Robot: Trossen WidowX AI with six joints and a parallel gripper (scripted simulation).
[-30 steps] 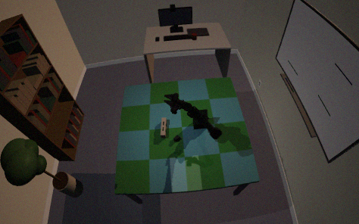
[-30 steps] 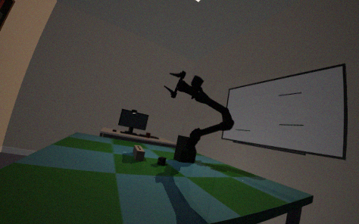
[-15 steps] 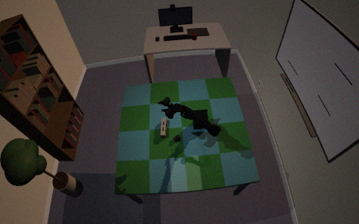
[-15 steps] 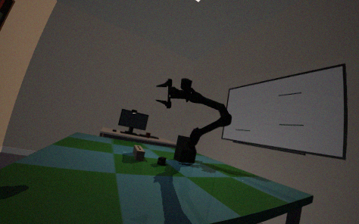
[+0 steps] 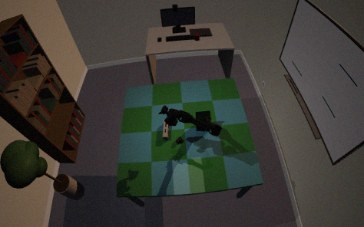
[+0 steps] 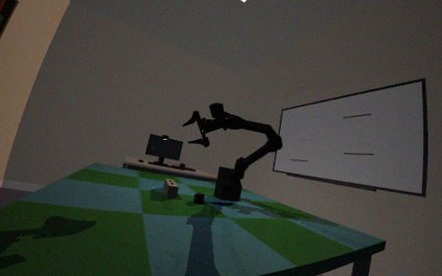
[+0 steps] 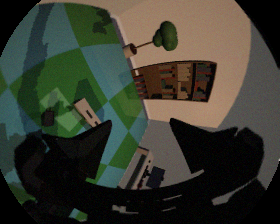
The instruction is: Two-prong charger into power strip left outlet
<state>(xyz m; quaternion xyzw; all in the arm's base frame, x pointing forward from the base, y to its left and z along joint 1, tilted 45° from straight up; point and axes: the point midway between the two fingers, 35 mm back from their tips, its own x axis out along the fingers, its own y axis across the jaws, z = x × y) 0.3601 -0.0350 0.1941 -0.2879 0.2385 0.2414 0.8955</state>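
The dark charger is 120 mm behind my gripper tip, 70 mm to the left of it and 290 mm below it.
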